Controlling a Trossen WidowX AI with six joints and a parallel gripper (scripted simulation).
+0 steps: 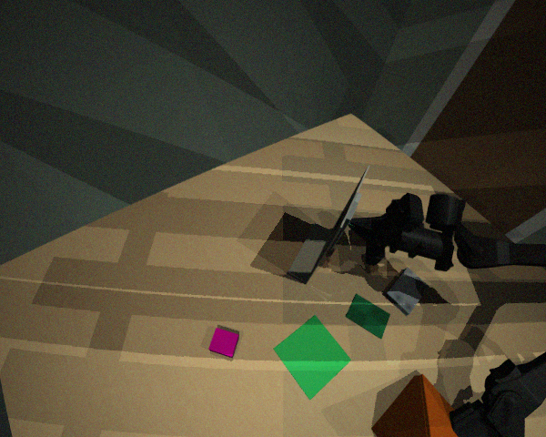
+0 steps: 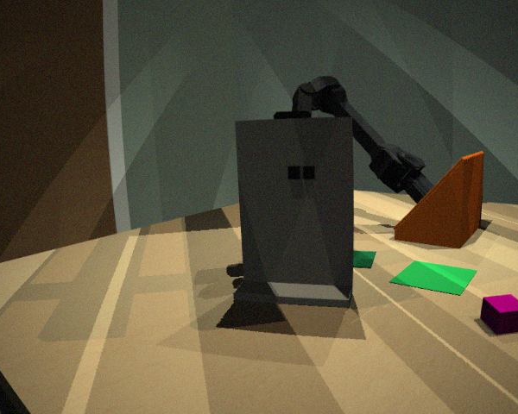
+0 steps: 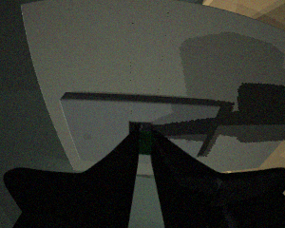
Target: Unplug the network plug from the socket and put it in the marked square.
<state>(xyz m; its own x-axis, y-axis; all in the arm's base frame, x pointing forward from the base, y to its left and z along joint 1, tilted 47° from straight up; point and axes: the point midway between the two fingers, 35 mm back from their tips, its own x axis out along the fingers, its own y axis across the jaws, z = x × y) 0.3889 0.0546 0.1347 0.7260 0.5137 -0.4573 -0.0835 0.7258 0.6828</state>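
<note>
Right now the upright panel is 2 cm ahead of my gripper tip, 2 cm to the left of it and 6 cm below it. The rest, counted from my gripper tip: network plug (right at my gripper tip); then dark green square (17 cm behind, 18 cm below); then grey block (18 cm behind, 13 cm to the right, 17 cm below).
</note>
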